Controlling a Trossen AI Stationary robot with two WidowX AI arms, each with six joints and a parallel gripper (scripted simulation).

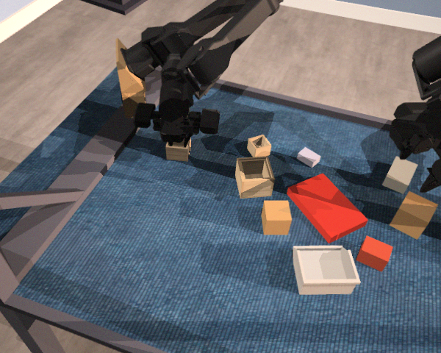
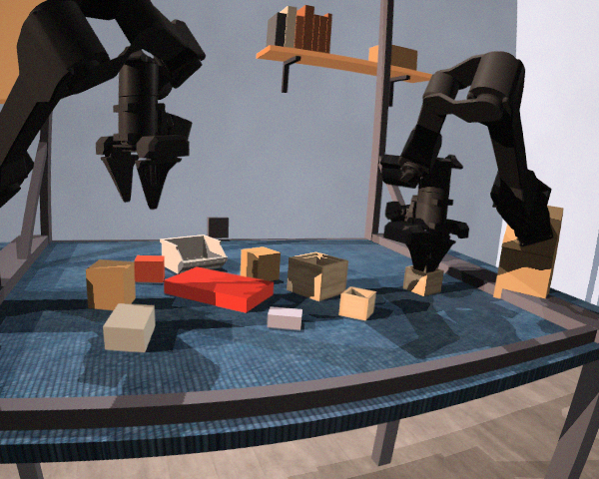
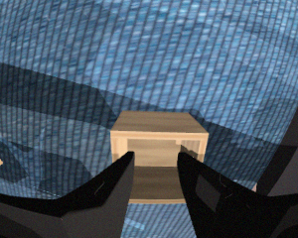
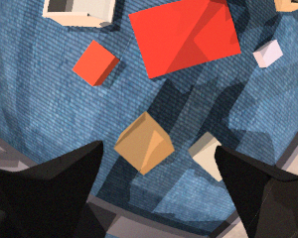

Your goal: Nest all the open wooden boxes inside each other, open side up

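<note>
My right gripper is now 17 cm above the flat red block, 13 cm to the right of it and 4 cm past it. Also, from my right hand: beige block 16 cm below, 14 cm ahead; then red cube 16 cm below, 11 cm behind, 1 cm to the left; then lavender block 21 cm to the left, 17 cm below, 9 cm ahead.
</note>
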